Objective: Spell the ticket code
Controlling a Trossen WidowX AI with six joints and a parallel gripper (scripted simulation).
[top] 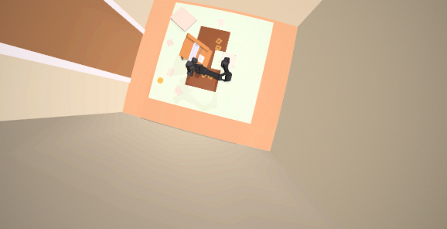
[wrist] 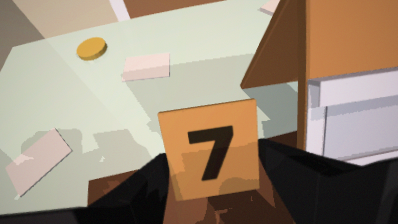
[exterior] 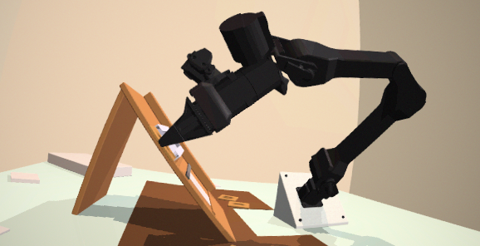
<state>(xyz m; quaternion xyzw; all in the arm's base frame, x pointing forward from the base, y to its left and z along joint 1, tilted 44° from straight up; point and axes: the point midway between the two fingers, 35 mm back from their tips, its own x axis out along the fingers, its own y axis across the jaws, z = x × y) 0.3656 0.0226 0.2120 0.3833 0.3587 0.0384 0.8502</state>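
Right now the white ticket is 13 cm to the right of my gripper tip, 9 cm behind it and 8 cm below it. Round my gripper tip: brown mat: 19 cm behind, 18 cm to the right, 17 cm below; then orange letter tile: right at my gripper tip; then block: 35 cm ahead, 33 cm to the right, 17 cm below.
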